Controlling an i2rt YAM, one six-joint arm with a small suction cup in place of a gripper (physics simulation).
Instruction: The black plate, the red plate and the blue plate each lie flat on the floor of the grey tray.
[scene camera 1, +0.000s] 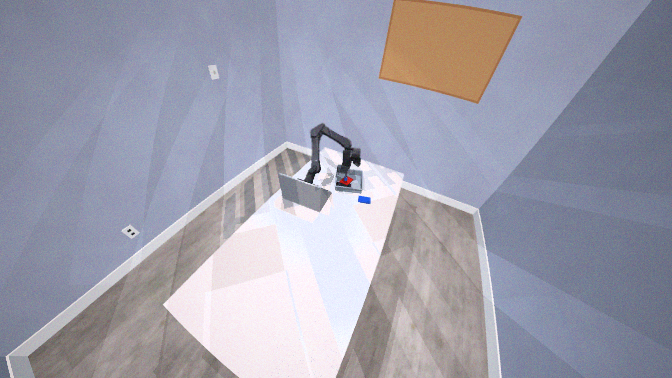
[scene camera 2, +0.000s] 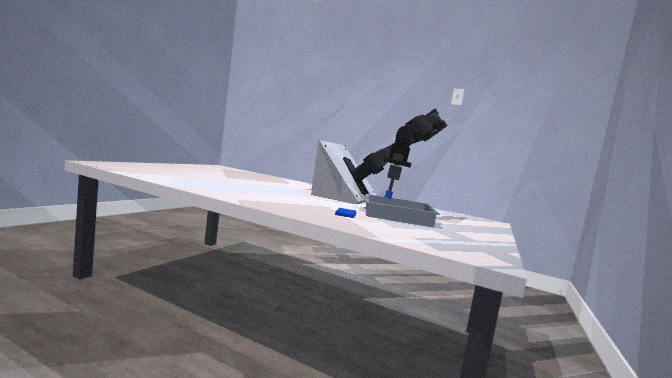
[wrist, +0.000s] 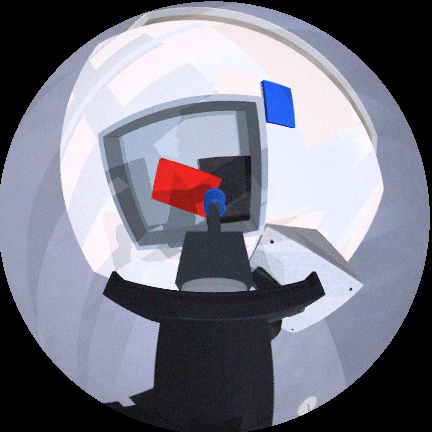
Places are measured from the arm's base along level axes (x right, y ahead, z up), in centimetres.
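Pixels of known places: end effector, tool point: (scene camera 1: 345, 180) (scene camera 2: 387, 197) (wrist: 213, 197); arm's base, origin of the base link: (scene camera 2: 355, 176).
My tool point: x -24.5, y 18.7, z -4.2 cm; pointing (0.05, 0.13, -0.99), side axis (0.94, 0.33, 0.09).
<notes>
Ahead of a thing's pixels: the offset from my tool point to its top centre. Level surfaces: height alone.
The grey tray {dx -4.9, dy +0.8, dz -0.7 cm} (scene camera 1: 358, 182) (scene camera 2: 399, 214) (wrist: 181, 105) stands on the white table beside the arm's base. The black plate {dx +2.8, dy +0.2, dz -4.5 cm} (wrist: 235, 181) lies on the tray floor against one wall. The red plate {dx -4.5, dy -1.2, dz -3.1 cm} (wrist: 177, 188) (scene camera 1: 347, 181) lies in the tray beside it, and its edge overlaps the black plate's edge. The blue plate {dx +6.0, dy +20.3, dz -4.7 cm} (scene camera 1: 364, 199) (scene camera 2: 345, 212) (wrist: 278, 104) lies flat on the table outside the tray. My suction cup (wrist: 214, 198) (scene camera 2: 388, 193) (scene camera 1: 346, 177) hangs just above the tray rim, over the red plate's corner, and holds nothing.
A grey wedge-shaped mount (scene camera 1: 303, 193) (scene camera 2: 331, 173) (wrist: 298, 257) at the arm's base stands next to the tray. The white table {dz -5.7 cm} (scene camera 2: 197, 183) stretches long toward the near side, and its edge runs close behind the tray.
</notes>
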